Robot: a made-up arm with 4 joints.
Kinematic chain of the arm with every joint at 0, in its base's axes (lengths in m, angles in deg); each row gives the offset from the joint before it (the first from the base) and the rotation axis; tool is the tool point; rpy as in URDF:
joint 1: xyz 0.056 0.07 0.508 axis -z
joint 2: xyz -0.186 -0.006 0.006 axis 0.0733 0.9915 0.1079
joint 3: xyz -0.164 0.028 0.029 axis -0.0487 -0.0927 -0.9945
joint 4: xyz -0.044 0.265 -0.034 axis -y
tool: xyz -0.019 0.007 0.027 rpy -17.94 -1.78 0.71
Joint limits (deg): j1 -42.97..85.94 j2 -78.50..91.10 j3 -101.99..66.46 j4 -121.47..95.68
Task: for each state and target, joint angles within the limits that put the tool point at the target. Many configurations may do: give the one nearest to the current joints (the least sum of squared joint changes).
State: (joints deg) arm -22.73 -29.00 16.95 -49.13
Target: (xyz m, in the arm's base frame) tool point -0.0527 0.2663 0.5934
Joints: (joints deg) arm 17.92 -76.00 66.46 -66.98
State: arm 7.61 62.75 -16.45 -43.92
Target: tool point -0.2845 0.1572 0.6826
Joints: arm -36.20 70.35 15.28 -48.69
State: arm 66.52 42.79 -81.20 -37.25
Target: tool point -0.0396 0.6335 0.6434
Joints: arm 60.01 13.27 -39.09 -44.25
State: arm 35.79 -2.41 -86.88 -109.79
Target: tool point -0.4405 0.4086 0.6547
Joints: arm 35.72 12.96 -92.93 -108.29
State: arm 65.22 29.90 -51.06 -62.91
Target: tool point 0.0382 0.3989 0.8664
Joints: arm 51.82 71.68 -30.82 -64.44
